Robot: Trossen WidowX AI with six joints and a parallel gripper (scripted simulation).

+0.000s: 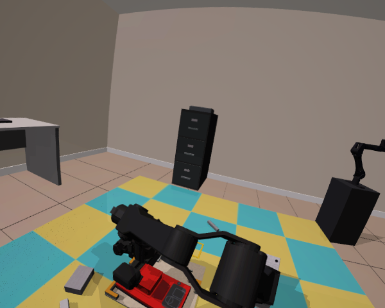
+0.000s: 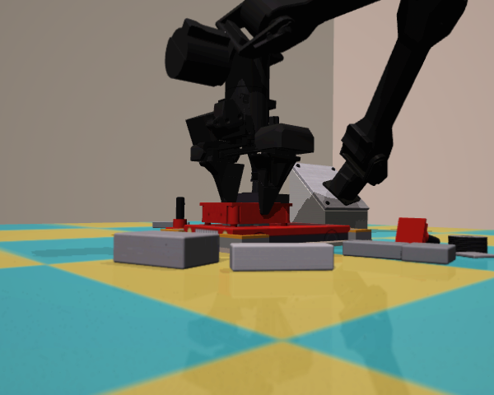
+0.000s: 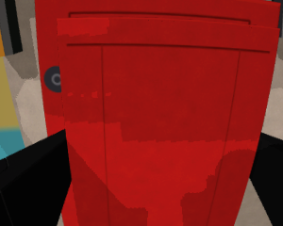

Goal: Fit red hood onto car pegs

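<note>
Now: the red hood 10 mm above my gripper tip. The rest, counted from my gripper tip: grey engine block 10 mm to the left, 20 mm below; grey cylinder 200 mm behind, 380 mm to the right, 30 mm below.
</note>
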